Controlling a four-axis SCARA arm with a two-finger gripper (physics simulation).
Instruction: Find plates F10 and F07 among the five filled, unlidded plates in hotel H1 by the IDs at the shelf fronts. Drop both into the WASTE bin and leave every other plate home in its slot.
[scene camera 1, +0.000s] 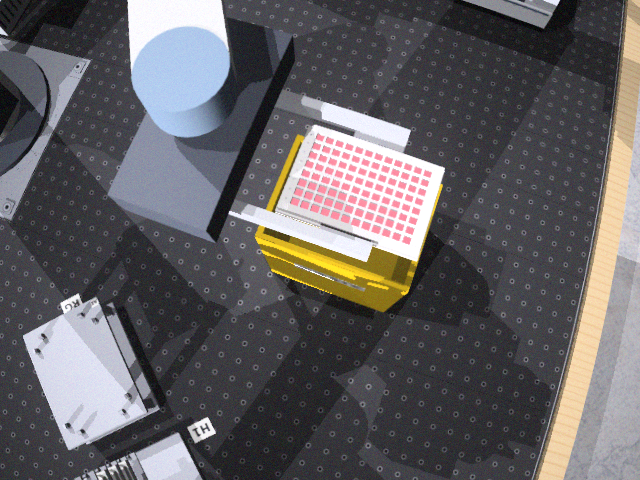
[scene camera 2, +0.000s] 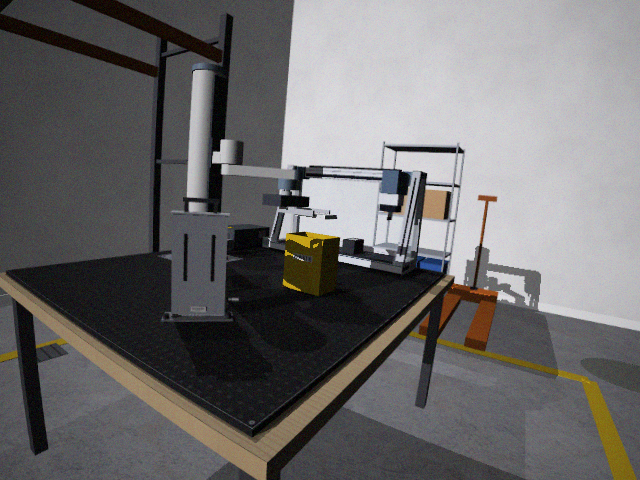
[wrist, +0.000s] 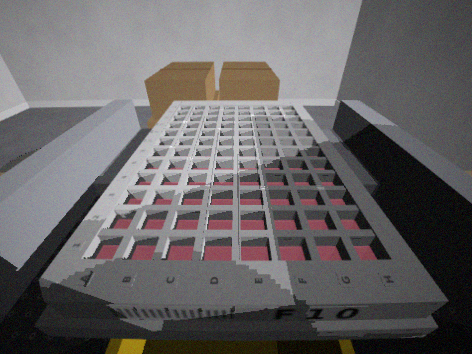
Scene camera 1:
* my gripper: 389, 194
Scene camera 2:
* my gripper: 321, 213
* grey hotel tower: 198, 291
